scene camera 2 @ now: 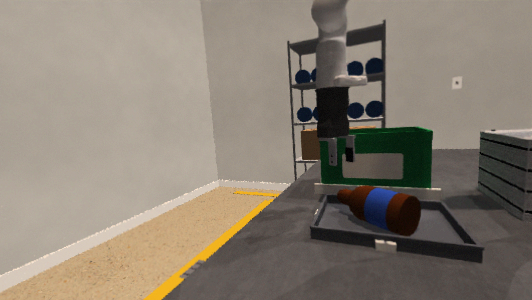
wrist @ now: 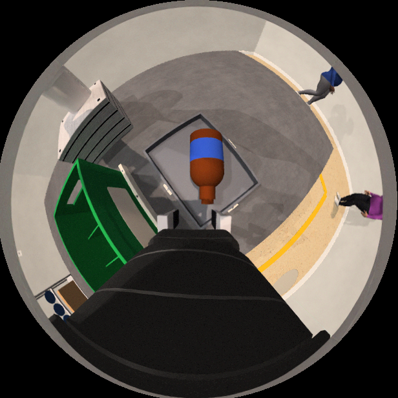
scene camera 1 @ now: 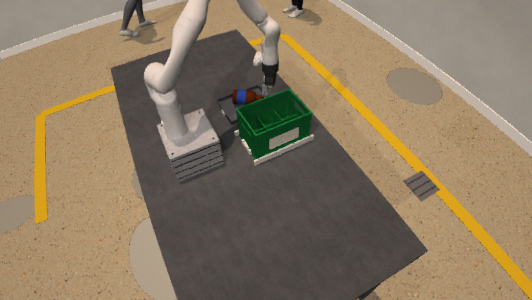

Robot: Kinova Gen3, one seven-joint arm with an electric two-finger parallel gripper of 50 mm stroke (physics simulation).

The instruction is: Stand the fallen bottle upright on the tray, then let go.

Labels:
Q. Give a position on a brown bottle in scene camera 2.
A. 399, 213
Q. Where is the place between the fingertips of the gripper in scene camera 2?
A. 342, 163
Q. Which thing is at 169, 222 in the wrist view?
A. The gripper.

